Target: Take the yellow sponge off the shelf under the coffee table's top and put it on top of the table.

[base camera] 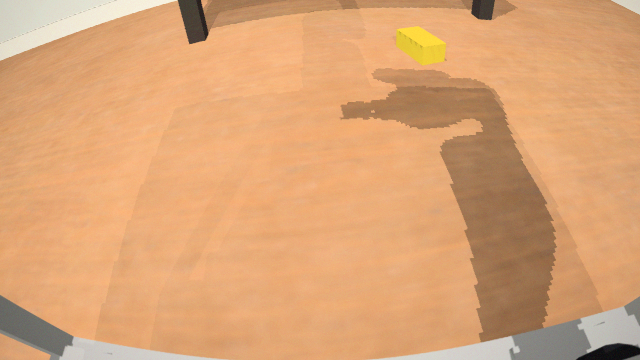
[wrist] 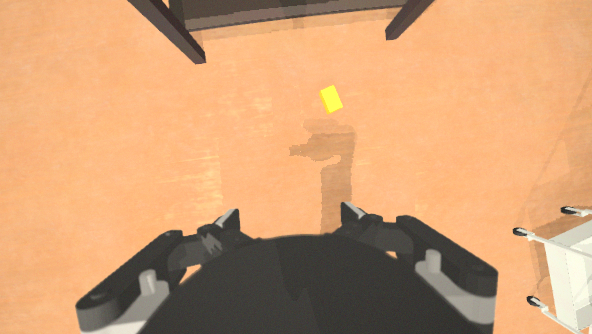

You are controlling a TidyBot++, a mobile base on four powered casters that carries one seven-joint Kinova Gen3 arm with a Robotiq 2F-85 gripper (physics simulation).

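Frame: origin at the arm's base, x down, y right, z back, level; millimetres.
Where they show: gripper, fingertip midpoint: (wrist: 290, 216).
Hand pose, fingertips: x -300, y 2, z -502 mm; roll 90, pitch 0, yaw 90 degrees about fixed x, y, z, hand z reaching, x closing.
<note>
Each offset is from my fingertips to the top centre of the thing. "pt": to the spot under its first point. Level surfaces: height alone.
The yellow sponge {dx +651, dy +197, dz -270 mm} (base camera: 421, 46) (wrist: 331, 99) lies on the wooden floor in front of the coffee table, nearer its right front leg. The dark coffee table shows in part at the top of both views: its left front leg {pt dx +632, dy -354, dz -451 mm} (base camera: 193, 22) (wrist: 175, 35), its right front leg {pt dx +661, dy +476, dz -534 mm} (base camera: 483, 9) (wrist: 407, 20), and, in the wrist view, the front edge of its lower shelf {pt dx +550, dy +69, dz -544 mm} (wrist: 300, 15). The table's top does not show. My gripper (wrist: 290, 216) is open and empty, pointing down high above the floor, with the sponge ahead of it and a little to the right in the wrist view.
A white wheeled frame (wrist: 567, 270) with small black casters stands at the right edge of the wrist view. The arm's shadow (base camera: 505, 200) (wrist: 336, 190) falls across the floor {dx +696 mm} (base camera: 275, 225) (wrist: 100, 150). A pale wall (base camera: 40, 20) with a baseboard is at the upper left of the base view.
</note>
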